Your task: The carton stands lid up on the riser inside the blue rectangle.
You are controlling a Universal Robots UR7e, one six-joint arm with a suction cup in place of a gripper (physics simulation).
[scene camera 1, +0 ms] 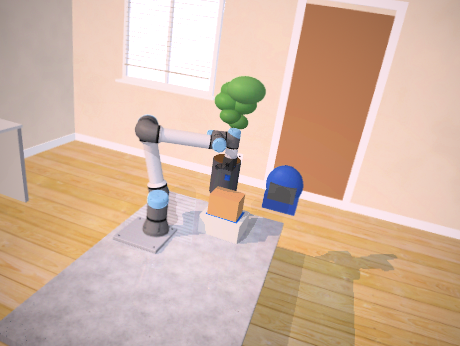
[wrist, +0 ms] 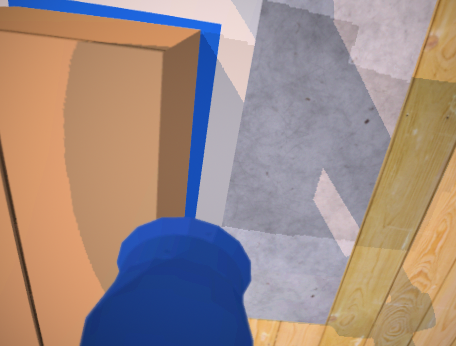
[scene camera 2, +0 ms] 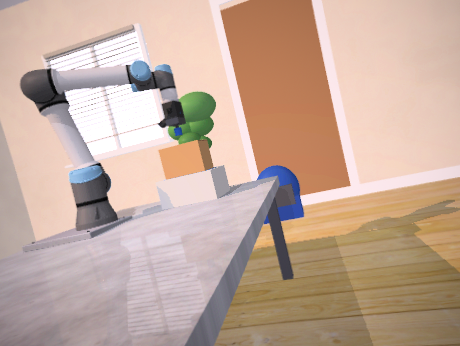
brown carton: scene camera 1; wrist 104, 107; scene camera 2
same spot on brown carton: (scene camera 1: 224, 203) = (scene camera 2: 180, 152)
